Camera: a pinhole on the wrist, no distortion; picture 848 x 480 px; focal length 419.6 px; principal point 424.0 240.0 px. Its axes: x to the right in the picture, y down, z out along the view. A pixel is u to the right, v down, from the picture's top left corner.
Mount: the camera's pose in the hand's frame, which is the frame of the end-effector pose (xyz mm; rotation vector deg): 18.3 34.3 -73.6 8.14 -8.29 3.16
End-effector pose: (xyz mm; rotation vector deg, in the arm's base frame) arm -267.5 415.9 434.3 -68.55 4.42 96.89
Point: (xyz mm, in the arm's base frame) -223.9 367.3 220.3
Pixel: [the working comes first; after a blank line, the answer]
In the camera's frame: 93.2 35.2 -111.0

behind the camera
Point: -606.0 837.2 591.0
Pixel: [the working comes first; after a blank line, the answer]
In the camera's frame: 236.7 18.8 584.3

594 253
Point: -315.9 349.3 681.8
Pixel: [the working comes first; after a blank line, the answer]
In the camera's frame: -217.1 -36.9 235.9

38 174
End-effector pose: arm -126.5 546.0 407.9 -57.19 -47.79 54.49
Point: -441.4 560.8 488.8
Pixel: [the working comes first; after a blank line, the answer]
In the camera's frame: -49.4 34.3 397.5

372 276
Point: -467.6 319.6 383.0
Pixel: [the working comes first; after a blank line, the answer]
In the camera's frame: -303.1 86.7 343.5

54 346
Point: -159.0 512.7 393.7
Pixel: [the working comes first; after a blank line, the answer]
In the camera's frame: -49.8 -4.2 98.1

211 222
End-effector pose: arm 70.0 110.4 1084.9 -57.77 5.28 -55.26
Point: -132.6 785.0 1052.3
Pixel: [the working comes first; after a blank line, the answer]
In the camera's frame: -569.1 76.7 495.9

outside the picture
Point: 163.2 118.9 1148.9
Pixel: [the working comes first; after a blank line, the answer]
In the camera's frame: 76.0 -2.4 152.2

633 233
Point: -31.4 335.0 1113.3
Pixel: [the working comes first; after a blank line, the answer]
In the camera's frame: -203.4 -38.8 232.5

57 170
